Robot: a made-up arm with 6 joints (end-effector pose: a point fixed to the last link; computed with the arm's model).
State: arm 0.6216 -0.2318 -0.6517 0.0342 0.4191 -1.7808
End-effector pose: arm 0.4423 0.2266 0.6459 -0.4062 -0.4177 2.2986
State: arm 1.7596 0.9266 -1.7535 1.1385 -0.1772 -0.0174
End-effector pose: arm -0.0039 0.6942 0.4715 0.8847 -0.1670 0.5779
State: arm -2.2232 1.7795 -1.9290 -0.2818 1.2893 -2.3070
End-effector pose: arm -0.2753 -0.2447 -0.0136 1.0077 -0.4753 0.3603
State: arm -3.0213 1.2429 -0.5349 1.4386 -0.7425 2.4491
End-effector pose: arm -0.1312 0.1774 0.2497 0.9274 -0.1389 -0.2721
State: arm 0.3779 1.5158 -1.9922 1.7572 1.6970 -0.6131
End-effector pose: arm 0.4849 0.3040 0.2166 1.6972 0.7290 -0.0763
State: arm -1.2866 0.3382 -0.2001 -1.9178 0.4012 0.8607
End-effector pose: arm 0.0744 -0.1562 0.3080 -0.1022 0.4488 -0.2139
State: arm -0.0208 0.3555 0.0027 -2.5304 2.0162 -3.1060
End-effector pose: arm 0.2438 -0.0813 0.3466 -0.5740 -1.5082 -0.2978
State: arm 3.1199 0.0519 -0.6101 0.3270 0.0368 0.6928
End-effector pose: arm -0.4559 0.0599 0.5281 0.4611 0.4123 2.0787
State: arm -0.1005 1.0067 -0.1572 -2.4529 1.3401 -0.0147
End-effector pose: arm 0.0626 -0.0611 0.2386 -0.7207 0.9549 2.5088
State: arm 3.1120 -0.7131 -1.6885 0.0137 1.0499 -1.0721
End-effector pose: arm -0.1367 0.0696 1.2044 -1.2588 0.8434 -1.8085
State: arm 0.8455 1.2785 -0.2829 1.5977 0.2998 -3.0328
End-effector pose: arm 0.0193 -0.1412 0.2635 0.5776 1.1255 1.9404
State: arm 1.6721 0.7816 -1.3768 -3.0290 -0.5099 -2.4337
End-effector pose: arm -0.0689 0.4193 0.3602 0.0901 0.1376 0.8729
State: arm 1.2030 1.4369 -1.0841 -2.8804 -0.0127 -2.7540
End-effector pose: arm 0.0107 0.1244 0.1106 -0.2897 0.3364 0.5289
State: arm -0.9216 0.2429 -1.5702 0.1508 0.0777 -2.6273
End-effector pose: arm 0.3492 -0.5518 0.9121 -1.4036 0.2584 1.2592
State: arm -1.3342 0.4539 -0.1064 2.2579 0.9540 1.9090
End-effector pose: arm 0.0500 -0.1060 0.2764 -0.3853 -0.5651 0.6039
